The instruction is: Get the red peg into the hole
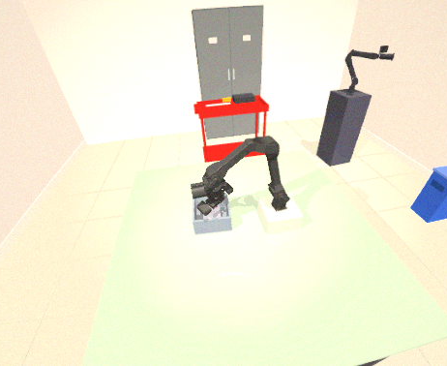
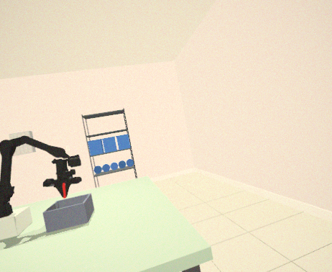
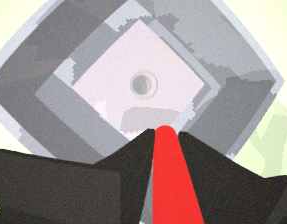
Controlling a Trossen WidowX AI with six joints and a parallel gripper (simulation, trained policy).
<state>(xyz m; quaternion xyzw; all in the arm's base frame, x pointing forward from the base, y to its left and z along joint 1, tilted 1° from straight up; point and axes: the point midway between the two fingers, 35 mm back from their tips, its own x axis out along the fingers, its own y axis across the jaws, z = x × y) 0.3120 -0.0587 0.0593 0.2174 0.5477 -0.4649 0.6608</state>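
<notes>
Now: gripper tip 3 cm below the red peg and 1 cm to the right of it. Round my gripper tip: grey box 10 cm below, 3 cm to the right, 2 cm ahead; then plate 8 cm below, 3 cm to the right, 2 cm ahead.
</notes>
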